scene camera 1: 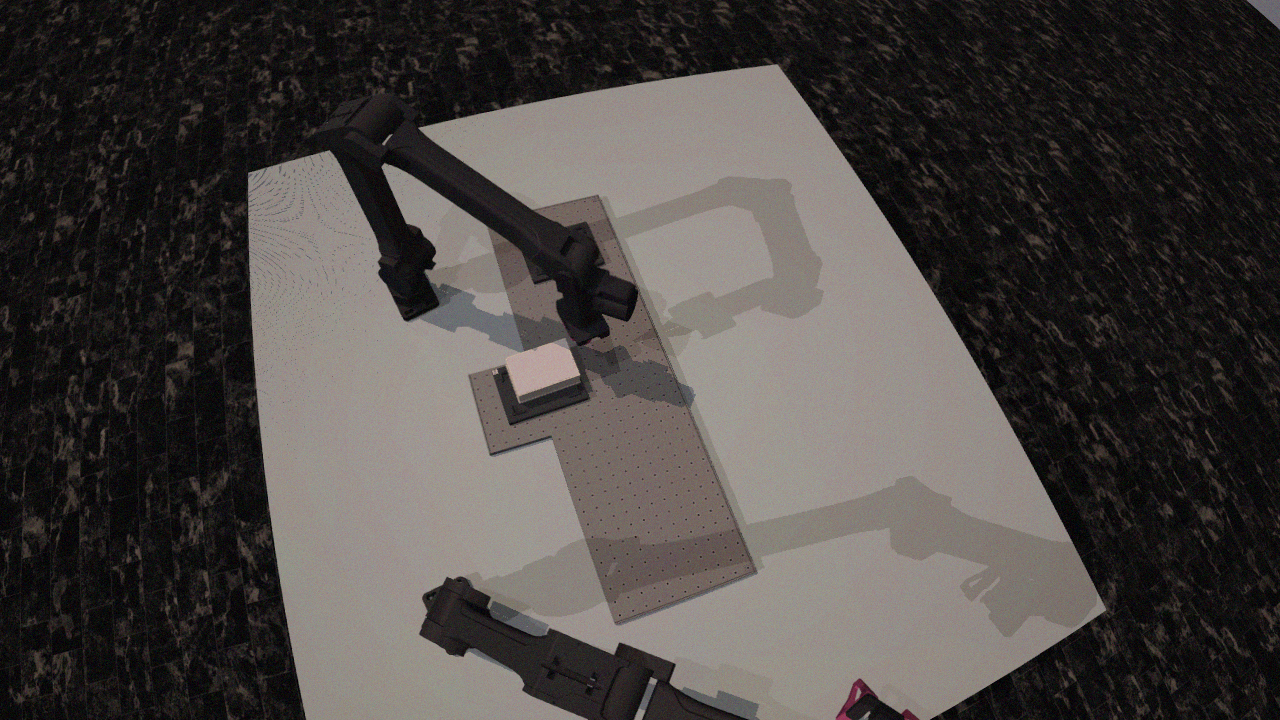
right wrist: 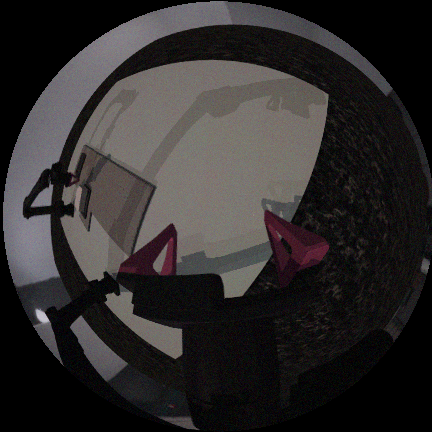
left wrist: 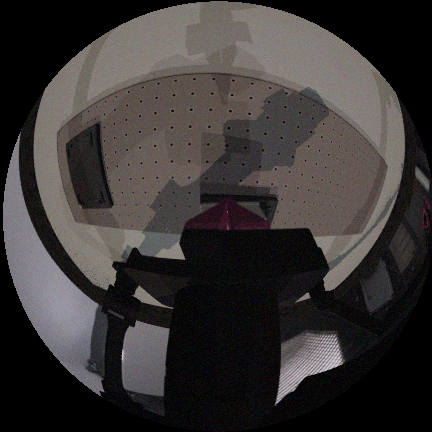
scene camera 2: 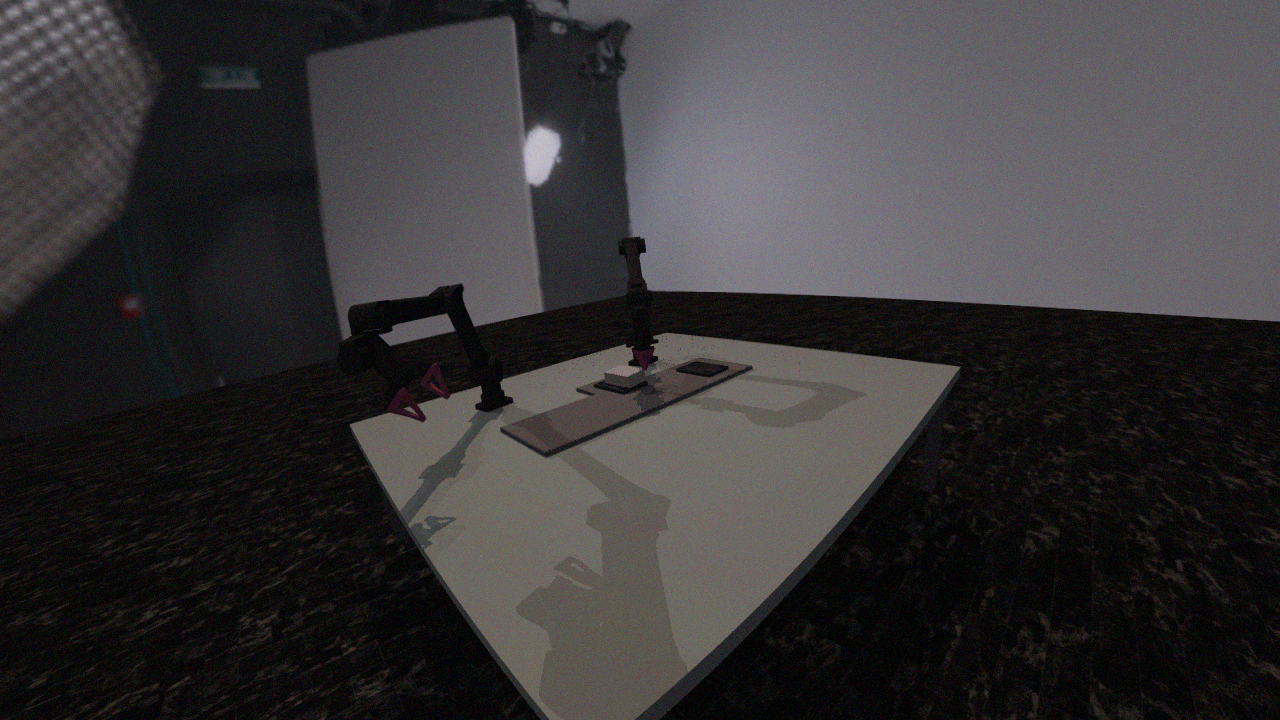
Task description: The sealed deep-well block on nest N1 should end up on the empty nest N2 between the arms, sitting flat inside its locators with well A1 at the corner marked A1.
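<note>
The pale sealed deep-well block [scene camera 1: 542, 371] [scene camera 2: 623, 375] sits on the dark nest N2 [scene camera 1: 520, 413] [left wrist: 237, 198]; its lid faces up. Whether it lies fully flat inside the locators cannot be told, and the A1 marking cannot be read. The dark nest N1 [scene camera 2: 701, 368] [left wrist: 90, 167] is empty, partly behind the left arm in scene camera 1. My left gripper [scene camera 2: 642, 360] [left wrist: 227, 201] is shut and empty, close beside the block, which it mostly hides in the left wrist view. My right gripper [scene camera 2: 420, 392] [right wrist: 218, 221] is open and empty, far from both nests.
Both nests stand on a perforated brown baseplate [scene camera 1: 644, 483] [scene camera 2: 572, 428] on the white table [scene camera 1: 384, 501] [scene camera 2: 769, 483]. The left arm reaches over the plate past N1. The right arm extends over the table's near side in scene camera 1.
</note>
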